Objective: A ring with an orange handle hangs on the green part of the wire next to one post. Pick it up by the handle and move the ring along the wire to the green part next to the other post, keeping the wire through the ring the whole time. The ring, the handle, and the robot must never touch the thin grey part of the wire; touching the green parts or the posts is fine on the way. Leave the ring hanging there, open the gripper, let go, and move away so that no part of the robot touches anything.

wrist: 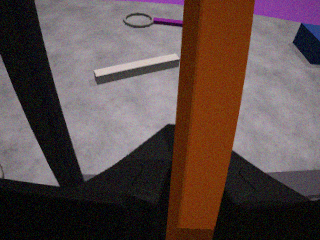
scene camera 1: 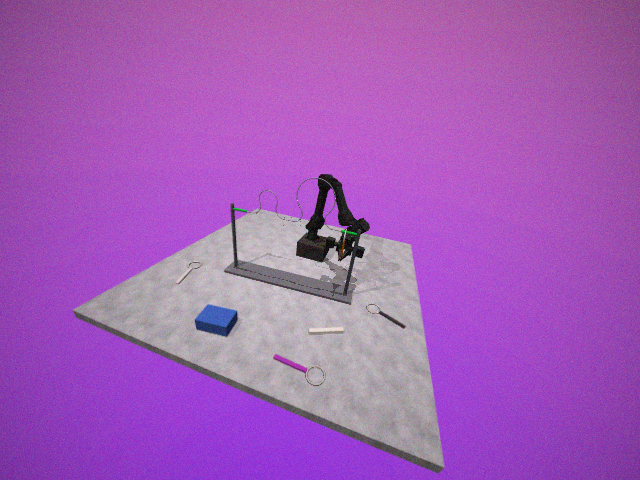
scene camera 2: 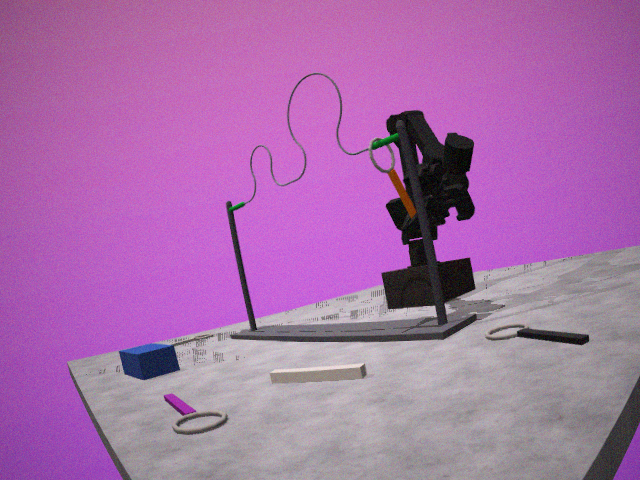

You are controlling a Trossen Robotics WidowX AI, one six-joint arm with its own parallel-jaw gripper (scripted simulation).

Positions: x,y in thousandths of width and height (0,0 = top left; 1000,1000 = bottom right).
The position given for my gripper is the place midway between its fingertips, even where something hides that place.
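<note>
Blue block (scene camera 2: 237,751) and (scene camera 1: 334,666). Purple-handled ring (scene camera 2: 293,859). Black-handled ring (scene camera 2: 895,705). My gripper (scene camera 2: 632,482) and (wrist: 567,569).
</note>
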